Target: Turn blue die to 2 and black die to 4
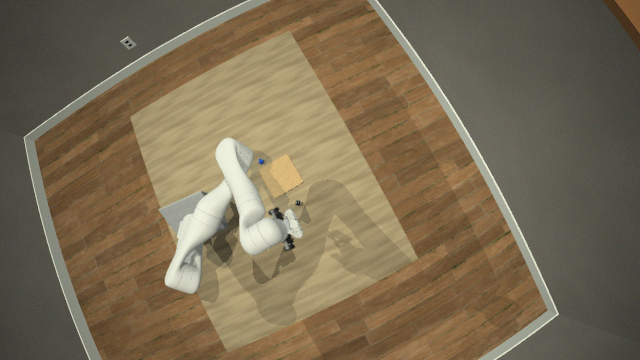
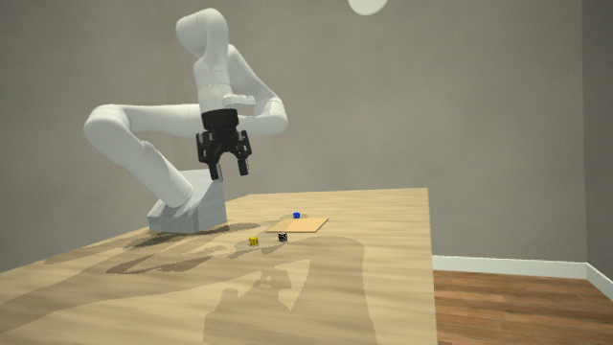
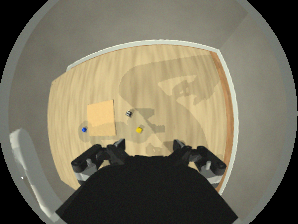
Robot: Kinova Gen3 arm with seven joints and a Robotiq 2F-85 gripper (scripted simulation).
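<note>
Now: the yellow die 160 mm below my hand, 40 mm to the left of it and 10 mm ahead of it. The rest, counted from my hand: black die (160 mm below, 80 mm to the left, 60 mm ahead); tan mat (210 mm to the left, 170 mm below, 40 mm ahead); blue die (300 mm to the left, 160 mm below, 10 mm behind).
</note>
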